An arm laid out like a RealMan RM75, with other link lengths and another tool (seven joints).
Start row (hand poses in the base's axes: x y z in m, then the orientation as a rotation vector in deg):
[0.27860, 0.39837, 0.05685, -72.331, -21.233, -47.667]
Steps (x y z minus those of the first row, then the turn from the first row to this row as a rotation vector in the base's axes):
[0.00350, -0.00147, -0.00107, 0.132, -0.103, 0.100]
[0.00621, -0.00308, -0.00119, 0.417, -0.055, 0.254]
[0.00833, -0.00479, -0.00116, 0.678, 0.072, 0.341]
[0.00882, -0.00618, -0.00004, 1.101, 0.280, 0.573]
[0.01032, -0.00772, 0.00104, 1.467, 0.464, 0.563]
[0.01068, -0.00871, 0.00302, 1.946, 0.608, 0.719]
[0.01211, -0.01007, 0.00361, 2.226, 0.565, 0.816]
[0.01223, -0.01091, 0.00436, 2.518, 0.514, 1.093]
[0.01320, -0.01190, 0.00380, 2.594, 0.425, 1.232]
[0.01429, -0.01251, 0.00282, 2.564, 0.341, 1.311]
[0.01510, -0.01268, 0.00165, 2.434, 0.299, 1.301]
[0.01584, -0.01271, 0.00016, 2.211, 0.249, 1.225]
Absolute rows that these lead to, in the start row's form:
[0.28210, 0.39690, 0.05578, -72.142, -21.316, -47.662]
[0.28481, 0.39529, 0.05566, -71.853, -21.240, -47.526]
[0.28693, 0.39358, 0.05569, -71.635, -21.072, -47.393]
[0.28742, 0.39219, 0.05681, -71.256, -20.852, -47.099]
[0.28892, 0.39065, 0.05789, -70.988, -20.533, -47.020]
[0.28928, 0.38966, 0.05987, -70.554, -20.294, -46.837]
[0.29071, 0.38830, 0.06046, -70.252, -20.259, -46.809]
[0.29083, 0.38746, 0.06121, -69.886, -20.333, -46.634]
[0.29180, 0.38647, 0.06065, -69.744, -20.453, -46.581]
[0.29289, 0.38586, 0.05967, -69.719, -20.581, -46.567]
[0.29370, 0.38569, 0.05850, -69.826, -20.668, -46.591]
[0.29444, 0.38566, 0.05701, -70.035, -20.763, -46.668]

